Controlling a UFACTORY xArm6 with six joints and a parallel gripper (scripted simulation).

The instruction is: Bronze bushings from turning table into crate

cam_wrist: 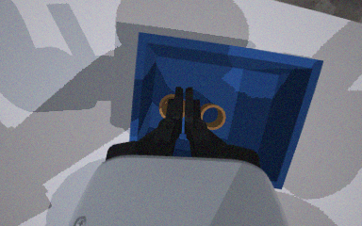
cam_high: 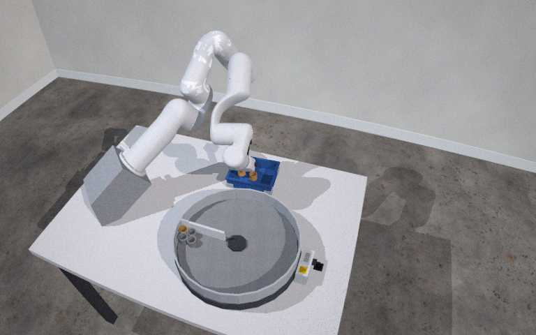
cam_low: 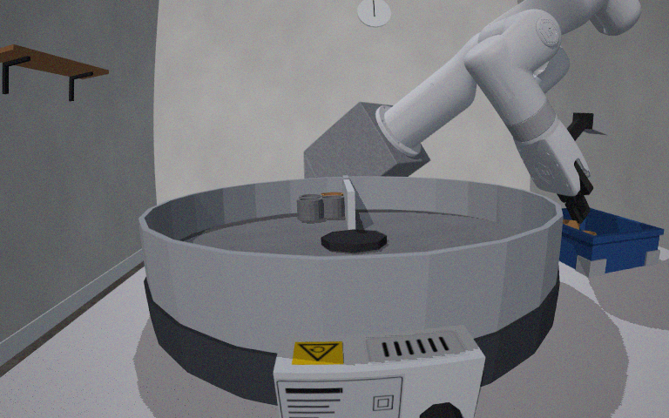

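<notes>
Right now the blue crate is 40 mm below my hand, 40 mm ahead of it and 10 mm to the left of it. Round my hand: turning table 320 mm to the right, 190 mm ahead, 10 mm below.
</notes>
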